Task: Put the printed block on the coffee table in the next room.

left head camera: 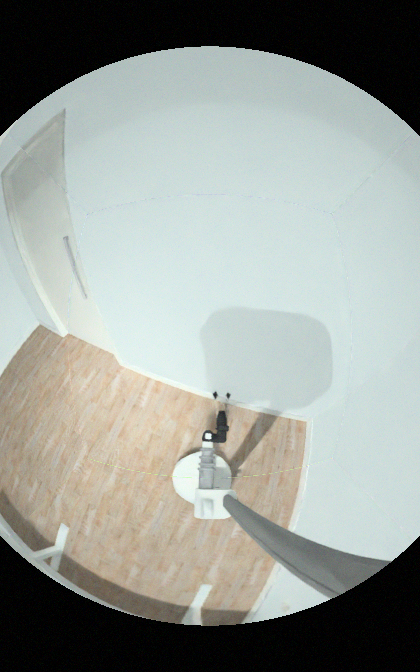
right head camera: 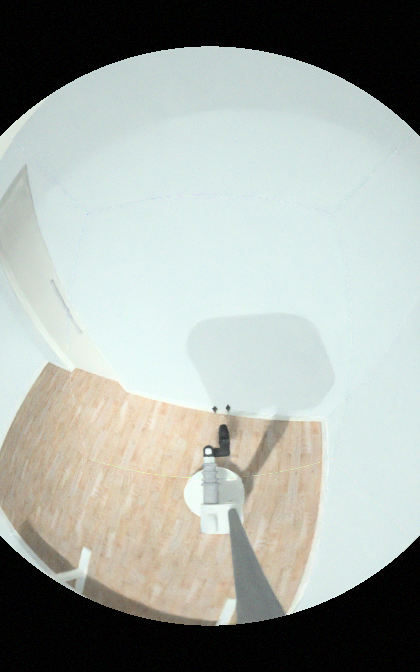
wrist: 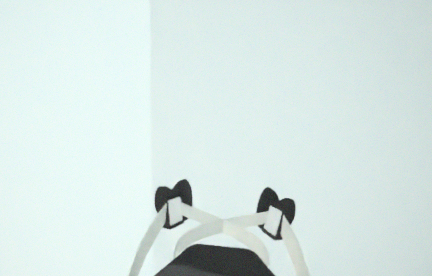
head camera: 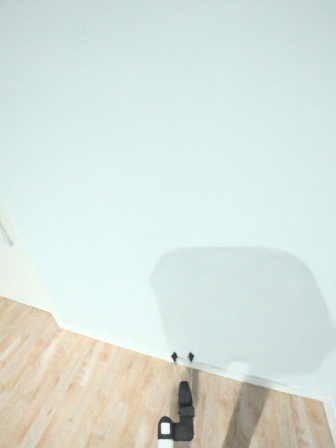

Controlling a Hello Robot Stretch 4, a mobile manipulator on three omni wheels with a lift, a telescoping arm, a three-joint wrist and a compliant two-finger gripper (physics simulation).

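Frame: origin at the robot's base, x ahead, y left, z up, level; millimetres.
Where they show: gripper, fingertip midpoint: (wrist: 224,199) (head camera: 182,351).
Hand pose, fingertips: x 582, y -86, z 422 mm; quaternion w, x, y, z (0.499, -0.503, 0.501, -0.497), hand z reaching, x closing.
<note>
After its pixels a point has its place.
My gripper (head camera: 183,356) {x 582, y -87, z 422 mm} (left head camera: 222,395) (right head camera: 221,408) (wrist: 224,199) {x 582, y -87, z 422 mm} is open, with its two dark fingertips apart and no object between them. It is held out in front of the base, and pale wall shows behind it in the wrist view. The printed block and the coffee table do not show in any of the views.
A pale wall (head camera: 165,150) {x 734, y 4, z 1402 mm} (left head camera: 210,260) (right head camera: 210,260) stands ahead, with my shadow on it. A door (left head camera: 45,200) (right head camera: 25,260) with a long handle is at the left. White legs (left head camera: 61,540) (right head camera: 84,565) of some furniture stand behind the base on the wood floor (left head camera: 125,450).
</note>
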